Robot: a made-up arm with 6 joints. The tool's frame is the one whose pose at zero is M. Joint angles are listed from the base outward.
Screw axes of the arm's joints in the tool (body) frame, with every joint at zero. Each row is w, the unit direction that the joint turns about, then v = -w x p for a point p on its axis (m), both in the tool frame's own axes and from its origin. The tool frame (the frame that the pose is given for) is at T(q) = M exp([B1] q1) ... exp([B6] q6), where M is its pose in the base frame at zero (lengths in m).
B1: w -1 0 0 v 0 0.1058 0.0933
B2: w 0 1 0 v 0.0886 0 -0.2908
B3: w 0 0 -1 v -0.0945 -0.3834 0
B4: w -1 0 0 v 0 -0.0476 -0.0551
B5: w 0 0 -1 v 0.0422 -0.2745 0
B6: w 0 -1 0 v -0.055 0 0.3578
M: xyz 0.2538 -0.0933 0.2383 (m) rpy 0 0 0 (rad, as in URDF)
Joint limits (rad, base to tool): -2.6..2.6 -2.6..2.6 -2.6..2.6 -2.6..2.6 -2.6..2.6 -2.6..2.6
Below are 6 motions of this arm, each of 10 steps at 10 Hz.
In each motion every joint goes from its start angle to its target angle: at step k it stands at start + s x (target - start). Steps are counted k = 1, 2, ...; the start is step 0. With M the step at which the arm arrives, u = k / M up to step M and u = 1 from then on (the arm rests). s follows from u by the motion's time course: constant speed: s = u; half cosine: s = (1 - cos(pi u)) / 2; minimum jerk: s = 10 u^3 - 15 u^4 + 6 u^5.
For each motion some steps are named. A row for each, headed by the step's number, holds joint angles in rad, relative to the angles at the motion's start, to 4 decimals.
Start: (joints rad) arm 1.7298 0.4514 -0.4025 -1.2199 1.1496 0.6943
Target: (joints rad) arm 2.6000 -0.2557 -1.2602 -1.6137 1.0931 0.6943
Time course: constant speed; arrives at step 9
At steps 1, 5, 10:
1: 0.0967 -0.0786 -0.0953 -0.0438 -0.0063 0.0000
5: 0.4834 -0.3928 -0.4765 -0.2188 -0.0314 0.0000
10: 0.8702 -0.7071 -0.8577 -0.3938 -0.0565 0.0000

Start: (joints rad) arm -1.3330 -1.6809 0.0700 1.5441 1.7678 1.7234
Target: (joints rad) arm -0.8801 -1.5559 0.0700 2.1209 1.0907 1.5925
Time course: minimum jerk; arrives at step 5
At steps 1, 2, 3, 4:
1: 0.0262 0.0072 0.0000 0.0334 -0.0392 -0.0076
2: 0.1438 0.0397 0.0000 0.1831 -0.2149 -0.0416
3: 0.3091 0.0853 0.0000 0.3937 -0.4622 -0.0893
4: 0.4267 0.1178 0.0000 0.5434 -0.6379 -0.1233

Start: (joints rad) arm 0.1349 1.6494 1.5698 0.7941 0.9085 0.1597
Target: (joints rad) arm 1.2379 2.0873 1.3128 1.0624 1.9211 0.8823
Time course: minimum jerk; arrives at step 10
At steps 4, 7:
4: 0.3501 0.1390 -0.0816 0.0852 0.3214 0.2294
7: 0.9231 0.3665 -0.2151 0.2245 0.8475 0.6048

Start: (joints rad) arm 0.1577 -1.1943 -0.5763 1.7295 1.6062 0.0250
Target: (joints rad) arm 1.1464 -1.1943 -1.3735 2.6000 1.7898 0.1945
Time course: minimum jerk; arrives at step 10
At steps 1, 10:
1: 0.0085 0.0000 -0.0068 0.0075 0.0016 0.0015
10: 0.9887 0.0000 -0.7972 0.8705 0.1836 0.1695

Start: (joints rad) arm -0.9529 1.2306 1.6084 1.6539 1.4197 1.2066
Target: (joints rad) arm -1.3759 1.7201 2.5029 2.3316 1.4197 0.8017
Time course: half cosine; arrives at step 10
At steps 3, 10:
3: -0.0872 0.1009 0.1844 0.1397 0.0000 -0.0835
10: -0.4230 0.4895 0.8945 0.6777 0.0000 -0.4049

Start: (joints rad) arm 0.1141 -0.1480 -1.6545 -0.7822 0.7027 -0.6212
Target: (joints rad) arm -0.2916 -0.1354 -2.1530 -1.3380 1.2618 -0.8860
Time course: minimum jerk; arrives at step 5
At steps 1, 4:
1: -0.0235 0.0007 -0.0289 -0.0322 0.0324 -0.0153
4: -0.3822 0.0119 -0.4696 -0.5236 0.5267 -0.2495

